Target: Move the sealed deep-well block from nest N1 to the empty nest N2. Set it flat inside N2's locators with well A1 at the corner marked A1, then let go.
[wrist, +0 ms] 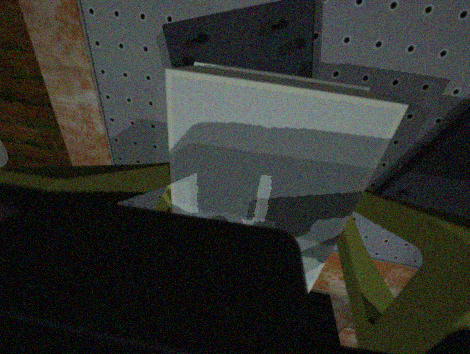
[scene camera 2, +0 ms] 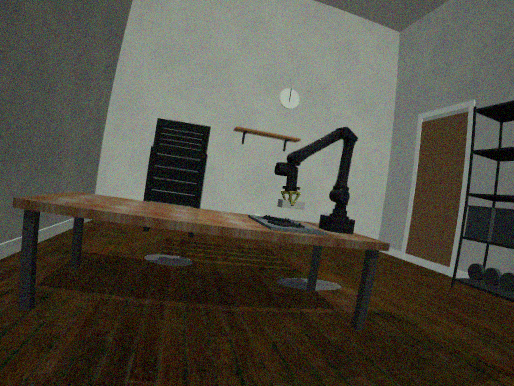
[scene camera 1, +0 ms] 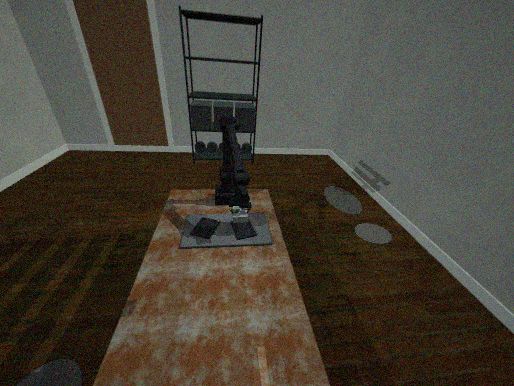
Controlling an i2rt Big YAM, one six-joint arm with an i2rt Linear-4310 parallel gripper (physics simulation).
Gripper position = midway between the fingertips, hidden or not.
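Observation:
The wrist view shows my gripper (wrist: pixel 258 182) and a dark flat nest (wrist: pixel 283 44). My gripper holds a pale grey block, clear of everything else.

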